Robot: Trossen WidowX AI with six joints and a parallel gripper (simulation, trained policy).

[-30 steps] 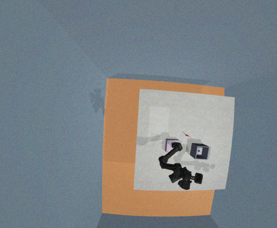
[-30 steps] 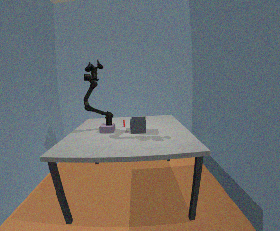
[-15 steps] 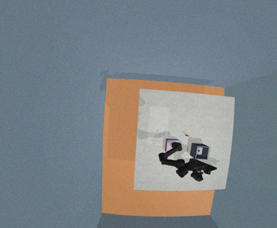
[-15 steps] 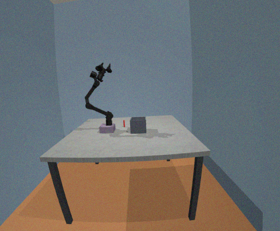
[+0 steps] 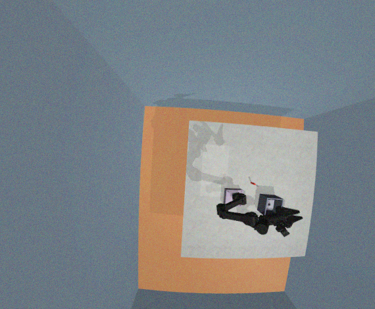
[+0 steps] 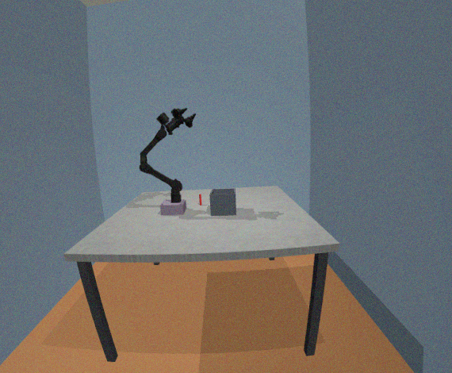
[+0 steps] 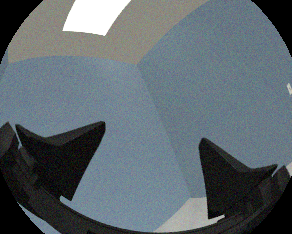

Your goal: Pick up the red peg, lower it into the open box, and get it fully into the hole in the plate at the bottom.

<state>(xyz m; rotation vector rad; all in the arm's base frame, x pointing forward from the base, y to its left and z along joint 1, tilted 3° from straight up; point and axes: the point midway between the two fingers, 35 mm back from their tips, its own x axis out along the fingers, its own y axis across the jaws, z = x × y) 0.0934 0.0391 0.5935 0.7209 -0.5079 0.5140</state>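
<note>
Now: the red peg 630 mm below my gripper tip, 40 mm to the left of it and 30 mm ahead of it. From my gripper tip the other things lie so: plate: 630 mm below, 180 mm to the right, 160 mm ahead.
</note>
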